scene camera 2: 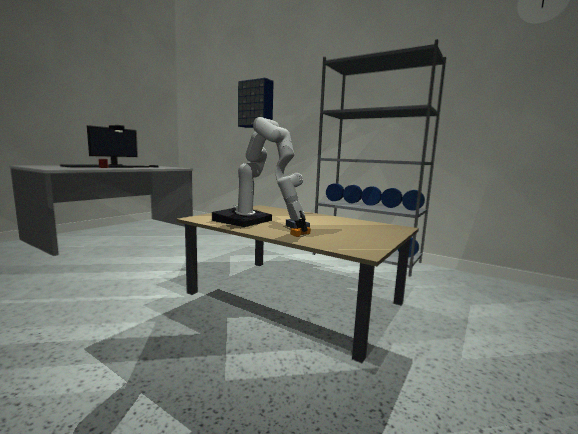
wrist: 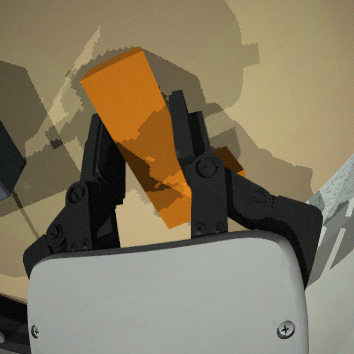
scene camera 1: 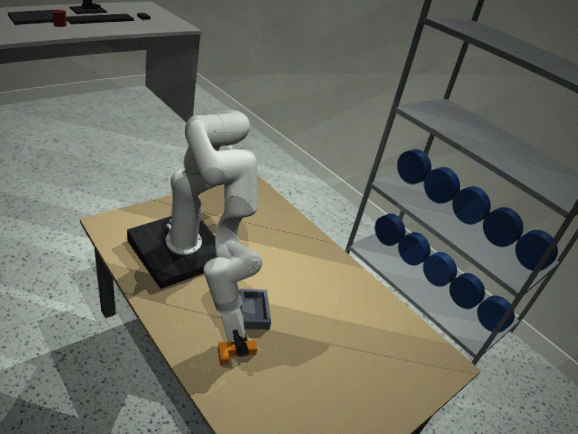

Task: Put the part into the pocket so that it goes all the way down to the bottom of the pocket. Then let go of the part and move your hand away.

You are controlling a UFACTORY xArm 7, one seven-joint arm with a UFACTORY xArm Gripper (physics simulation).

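Seen in the pictures: gripper, fingertip midpoint: [scene camera 2: 303,231] [wrist: 144,118] [scene camera 1: 243,349]; arm's base, origin of the base link: [scene camera 2: 245,212] [scene camera 1: 183,242].
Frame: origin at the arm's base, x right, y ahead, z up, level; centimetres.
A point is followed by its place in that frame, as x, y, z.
The orange L-shaped part [scene camera 1: 224,354] @[20.2, 43.6, -1.7] [scene camera 2: 296,232] @[21.7, 44.1, -2.5] [wrist: 130,105] @[12.3, 45.8, -1.7] is at the table's front side, with its long bar between the fingers and its short leg to one side. My gripper [scene camera 1: 242,347] @[13.7, 45.0, -3.3] [scene camera 2: 303,227] @[13.7, 45.0, -3.3] [wrist: 144,118] @[13.7, 45.0, -3.3] is shut on the long bar, which runs slantwise between the finger pads in the wrist view. Whether the part touches the table is hard to tell. The dark grey block with the pocket [scene camera 1: 266,315] @[0.2, 41.2, -1.5] [scene camera 2: 290,223] @[3.3, 32.8, -2.4] [wrist: 7,167] @[7.2, 39.1, -2.5] is on the table behind the gripper, apart from the part. The arm hides some of its left side in scene camera 1.
The wooden table [scene camera 1: 350,320] @[-22.5, 59.1, -4.7] [scene camera 2: 350,237] @[8.1, 69.5, -4.7] carries the arm's black base [scene camera 1: 160,272] @[14.9, 6.7, -1.0] [scene camera 2: 235,220] @[16.0, 3.2, -1.8]. A metal shelf rack [scene camera 1: 389,125] [scene camera 2: 320,130] with blue discs stands beyond the table. A desk [scene camera 1: 170,22] [scene camera 2: 35,172] with a monitor and a red cup is farther away.
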